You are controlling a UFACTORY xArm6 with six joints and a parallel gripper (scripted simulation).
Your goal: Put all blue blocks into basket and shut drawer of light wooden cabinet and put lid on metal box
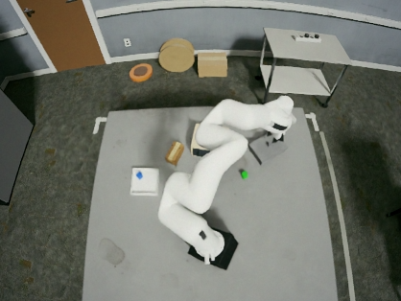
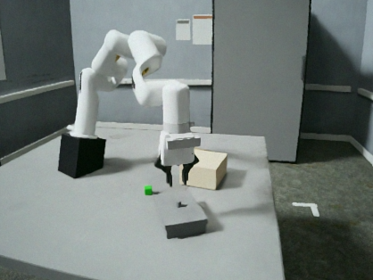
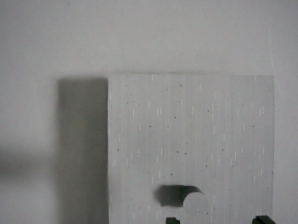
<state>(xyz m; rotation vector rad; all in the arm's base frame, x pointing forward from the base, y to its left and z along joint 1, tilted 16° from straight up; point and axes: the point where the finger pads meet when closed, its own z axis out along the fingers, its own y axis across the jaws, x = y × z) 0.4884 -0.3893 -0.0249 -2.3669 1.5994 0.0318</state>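
Right now my hand is 10 cm above the lid. From my hand the other things lie so: light wooden cabinet (32 cm to the left, 11 cm below, 6 cm ahead); then metal box (12 cm below); then green block (16 cm to the left, 14 cm below, 14 cm behind).
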